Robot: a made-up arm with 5 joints.
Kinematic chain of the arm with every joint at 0, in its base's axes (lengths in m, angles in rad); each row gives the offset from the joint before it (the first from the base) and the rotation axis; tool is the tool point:
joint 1: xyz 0 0 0.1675 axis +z
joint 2: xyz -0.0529 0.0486 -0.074 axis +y
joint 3: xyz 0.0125 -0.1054 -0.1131 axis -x
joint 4: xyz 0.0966 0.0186 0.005 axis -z
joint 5: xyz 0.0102 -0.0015 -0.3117 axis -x
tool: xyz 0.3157 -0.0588 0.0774
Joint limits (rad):
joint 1: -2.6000..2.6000
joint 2: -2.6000..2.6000
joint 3: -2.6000..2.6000
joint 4: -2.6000..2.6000
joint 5: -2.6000..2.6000
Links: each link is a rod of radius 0.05 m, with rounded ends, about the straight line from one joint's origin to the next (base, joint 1, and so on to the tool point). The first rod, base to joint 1, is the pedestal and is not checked.
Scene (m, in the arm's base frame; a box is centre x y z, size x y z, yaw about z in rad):
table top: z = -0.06
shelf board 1: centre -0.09 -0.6 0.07 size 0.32 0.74 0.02 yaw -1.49
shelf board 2: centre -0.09 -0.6 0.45 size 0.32 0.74 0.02 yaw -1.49
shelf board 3: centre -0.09 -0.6 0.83 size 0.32 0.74 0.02 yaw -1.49
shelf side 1: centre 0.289 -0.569 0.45 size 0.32 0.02 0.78 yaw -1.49
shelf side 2: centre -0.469 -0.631 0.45 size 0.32 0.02 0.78 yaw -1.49
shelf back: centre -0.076 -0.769 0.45 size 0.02 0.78 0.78 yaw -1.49
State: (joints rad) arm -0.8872 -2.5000 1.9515 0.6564 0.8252
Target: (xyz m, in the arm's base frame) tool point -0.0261 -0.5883 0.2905
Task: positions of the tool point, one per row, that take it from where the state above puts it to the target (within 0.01 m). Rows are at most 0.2 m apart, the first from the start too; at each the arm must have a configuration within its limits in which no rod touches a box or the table.
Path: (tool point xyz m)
1: -0.4542 0.1155 0.2160
2: -0.4759 0.0088 0.2094
3: -0.4773 -0.1085 0.2050
4: -0.4516 -0.2325 0.2056
5: -0.3931 -0.3549 0.2134
6: -0.2994 -0.4638 0.2300
7: -0.1739 -0.5457 0.2558
8: -0.0261 -0.5883 0.2905

